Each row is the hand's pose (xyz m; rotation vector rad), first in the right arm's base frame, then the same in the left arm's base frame.
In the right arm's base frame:
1: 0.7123 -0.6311 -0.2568 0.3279 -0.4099 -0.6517
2: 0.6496 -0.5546 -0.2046 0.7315 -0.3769 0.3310
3: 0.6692 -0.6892 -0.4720 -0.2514 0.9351 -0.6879
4: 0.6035 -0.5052 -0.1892 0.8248 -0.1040 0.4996
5: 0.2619 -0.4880 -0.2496 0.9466 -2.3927 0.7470
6: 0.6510 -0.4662 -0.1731 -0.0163 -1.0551 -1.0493
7: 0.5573 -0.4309 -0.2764 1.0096 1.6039 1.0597
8: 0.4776 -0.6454 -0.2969 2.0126 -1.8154 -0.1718
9: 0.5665 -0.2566 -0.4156 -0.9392 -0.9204 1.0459
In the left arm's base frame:
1: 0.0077 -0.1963 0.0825 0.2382 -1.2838 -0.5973
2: -0.0504 -0.1043 0.0563 0.2316 -1.0925 0.4935
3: 0.1047 -0.3223 -0.0795 -0.1545 0.0993 -0.9930
4: -0.0796 -0.0510 0.0232 0.2745 -0.7897 0.6325
5: -0.2739 -0.0426 -0.2646 -0.3129 2.6397 -1.4952
6: -0.0467 -0.0106 0.0595 0.0549 -1.9493 -1.0542
7: -0.0343 -0.0090 -0.0838 0.4217 0.9734 0.8894
8: -0.1337 -0.2146 -0.1087 1.8132 -2.2662 0.9123
9: 0.1109 0.1072 -0.2072 -1.7217 -1.2945 0.6744

